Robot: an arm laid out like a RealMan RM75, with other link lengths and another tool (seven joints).
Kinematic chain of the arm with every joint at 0, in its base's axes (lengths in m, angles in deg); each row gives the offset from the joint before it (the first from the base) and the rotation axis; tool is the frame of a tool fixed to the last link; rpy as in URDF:
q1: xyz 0 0 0.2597 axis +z
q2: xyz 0 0 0 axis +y
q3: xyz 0 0 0.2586 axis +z
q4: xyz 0 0 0 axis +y
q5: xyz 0 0 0.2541 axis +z
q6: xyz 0 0 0 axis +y
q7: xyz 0 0 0.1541 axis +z
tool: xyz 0.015 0.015 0.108 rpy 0 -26.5 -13
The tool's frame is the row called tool.
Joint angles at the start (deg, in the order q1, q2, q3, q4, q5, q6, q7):
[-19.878, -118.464, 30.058, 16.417, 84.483, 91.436, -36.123]
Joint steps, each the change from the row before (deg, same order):
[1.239, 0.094, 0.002, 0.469, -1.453, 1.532, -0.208]
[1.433, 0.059, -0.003, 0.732, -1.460, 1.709, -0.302]
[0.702, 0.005, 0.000, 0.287, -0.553, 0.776, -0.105]
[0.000, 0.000, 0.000, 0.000, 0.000, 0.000, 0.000]
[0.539, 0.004, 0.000, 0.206, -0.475, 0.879, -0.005]
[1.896, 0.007, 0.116, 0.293, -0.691, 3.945, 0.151]
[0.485, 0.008, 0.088, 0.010, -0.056, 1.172, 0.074]
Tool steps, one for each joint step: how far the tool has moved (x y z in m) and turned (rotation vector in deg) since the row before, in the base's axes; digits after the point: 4 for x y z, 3 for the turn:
[-0.0030, -0.0059, 0.0103, 1.454, -1.020, 0.055]
[-0.0033, -0.0073, 0.0112, 1.561, -0.937, -0.036]
[-0.0017, -0.0040, 0.0043, 0.606, -0.383, 0.007]
[0.0000, 0.0000, 0.0000, 0.000, 0.000, 0.000]
[-0.0003, -0.0038, 0.0038, 0.563, -0.359, -0.266]
[0.0024, -0.0184, 0.0082, 0.989, -1.283, -1.866]
[0.0013, -0.0056, 0.0014, 0.108, -0.334, -0.664]

